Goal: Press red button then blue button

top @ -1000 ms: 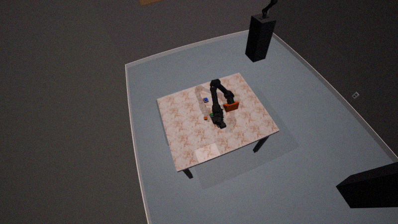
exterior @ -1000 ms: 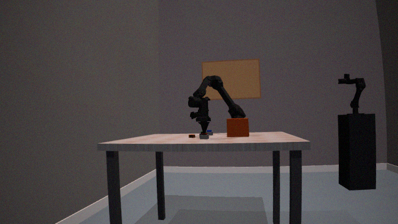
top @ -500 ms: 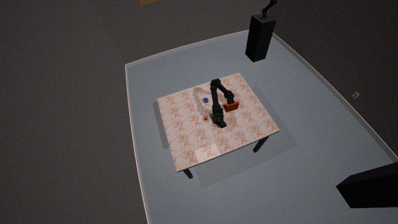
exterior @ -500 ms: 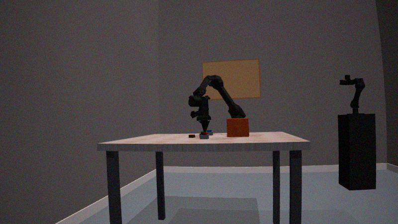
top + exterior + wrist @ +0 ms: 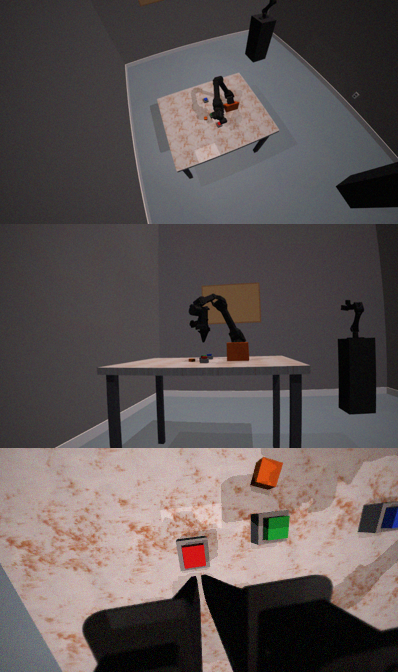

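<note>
Right now the blue button is 340 mm to the right of my gripper tip and 90 mm below it. Also, from my gripper tip: small orange block: 130 mm to the right, 120 mm below, 100 mm ahead; then green button: 130 mm to the right, 90 mm below, 20 mm ahead; then red button: 90 mm below.
</note>
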